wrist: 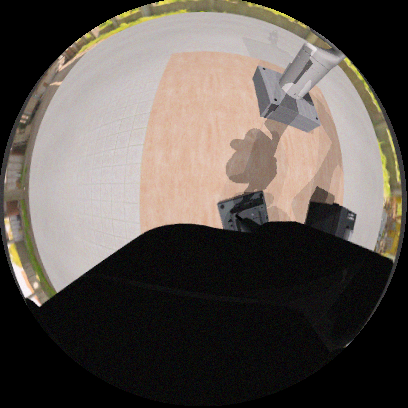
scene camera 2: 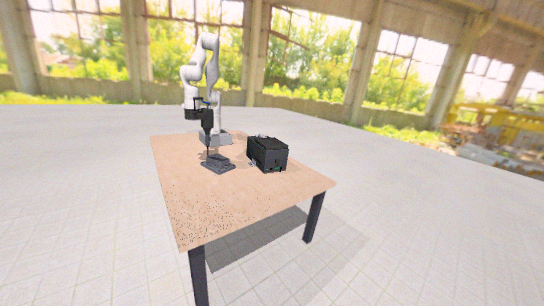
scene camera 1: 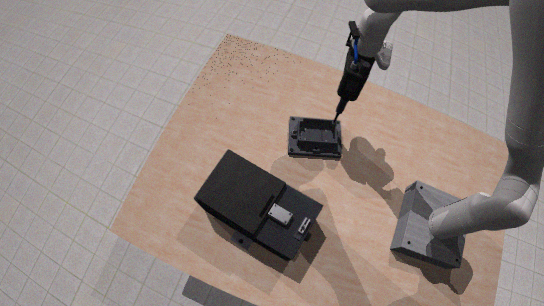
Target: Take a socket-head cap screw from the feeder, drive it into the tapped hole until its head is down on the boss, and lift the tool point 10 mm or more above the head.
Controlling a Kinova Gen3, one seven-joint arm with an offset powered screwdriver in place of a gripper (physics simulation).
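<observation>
The black screwdriver (scene camera 1: 334,121) (scene camera 2: 208,154) points down with its thin bit at a corner of the dark open-topped housing (scene camera 1: 295,150) (scene camera 2: 220,167) (wrist: 229,206). The tip appears at or just above the corner boss; contact cannot be told. No screw can be made out at the tip, and the tapped hole is too small or hidden to see. The black screw feeder (scene camera 1: 245,190) (scene camera 2: 270,147) (wrist: 322,215) stands apart from the housing, with a silver plate (scene camera 1: 280,214) and a small silver outlet piece (scene camera 1: 304,226) on its lower deck. In the wrist view the tool body hides much of the housing.
The grey robot base block (scene camera 1: 407,225) (scene camera 2: 225,138) (wrist: 267,89) stands on the wooden table (scene camera 1: 165,185) (scene camera 2: 240,200) (wrist: 185,125). Small dark specks lie scattered around one table corner. The arm reaches over the table, and its shadows fall beside the housing.
</observation>
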